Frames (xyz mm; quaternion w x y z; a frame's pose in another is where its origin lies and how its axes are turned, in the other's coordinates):
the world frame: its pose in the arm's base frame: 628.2 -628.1 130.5 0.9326 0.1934 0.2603 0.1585
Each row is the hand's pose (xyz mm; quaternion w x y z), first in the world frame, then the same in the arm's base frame.
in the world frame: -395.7 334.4 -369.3 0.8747 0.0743 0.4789 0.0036
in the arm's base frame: 38.9 -389.6 154.9 0.6761 0.1635 0.6854 0.2153
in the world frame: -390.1 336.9 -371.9 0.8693 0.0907 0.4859 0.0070
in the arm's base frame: 41.5 -384.5 151.6 0.6656 0.1775 0.6924 0.2147
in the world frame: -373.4 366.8 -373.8 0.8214 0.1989 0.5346 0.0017
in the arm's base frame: 48.3 -351.2 156.3 0.5881 0.2601 0.7435 0.1834
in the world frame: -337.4 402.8 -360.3 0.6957 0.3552 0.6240 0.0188
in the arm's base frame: 77.9 -309.1 167.6 0.4147 0.3718 0.8157 0.1560
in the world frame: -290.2 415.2 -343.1 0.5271 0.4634 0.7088 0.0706
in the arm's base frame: 123.4 -284.4 166.7 0.2063 0.4401 0.8580 0.1658
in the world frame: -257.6 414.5 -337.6 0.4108 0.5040 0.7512 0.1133
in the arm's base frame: 153.0 -273.6 156.9 0.0721 0.4599 0.8655 0.1849
